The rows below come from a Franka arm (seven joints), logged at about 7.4 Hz.
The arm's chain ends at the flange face. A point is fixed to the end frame.
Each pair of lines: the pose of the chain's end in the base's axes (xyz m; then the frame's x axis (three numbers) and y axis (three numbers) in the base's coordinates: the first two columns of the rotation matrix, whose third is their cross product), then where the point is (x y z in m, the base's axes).
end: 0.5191 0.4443 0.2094 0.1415 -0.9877 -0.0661 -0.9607 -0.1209 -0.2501
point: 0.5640 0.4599 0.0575
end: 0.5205 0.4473 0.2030 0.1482 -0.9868 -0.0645 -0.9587 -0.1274 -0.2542
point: 0.5659 0.4630 0.0513
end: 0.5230 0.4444 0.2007 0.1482 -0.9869 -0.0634 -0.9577 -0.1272 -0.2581
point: 0.5691 0.4600 0.0492
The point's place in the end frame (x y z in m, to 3 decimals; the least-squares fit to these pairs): 0.001 -0.007 0.159
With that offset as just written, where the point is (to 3 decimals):
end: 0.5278 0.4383 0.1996 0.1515 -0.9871 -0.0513 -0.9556 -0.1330 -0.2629
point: 0.575 0.452 0.048
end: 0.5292 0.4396 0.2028 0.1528 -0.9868 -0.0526 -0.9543 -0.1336 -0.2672
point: 0.577 0.454 0.052
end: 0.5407 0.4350 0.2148 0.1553 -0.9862 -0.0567 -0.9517 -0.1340 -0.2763
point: 0.590 0.450 0.064
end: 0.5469 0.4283 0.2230 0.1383 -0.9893 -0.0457 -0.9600 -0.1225 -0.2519
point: 0.592 0.441 0.071
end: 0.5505 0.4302 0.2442 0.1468 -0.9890 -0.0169 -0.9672 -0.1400 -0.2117
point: 0.590 0.438 0.090
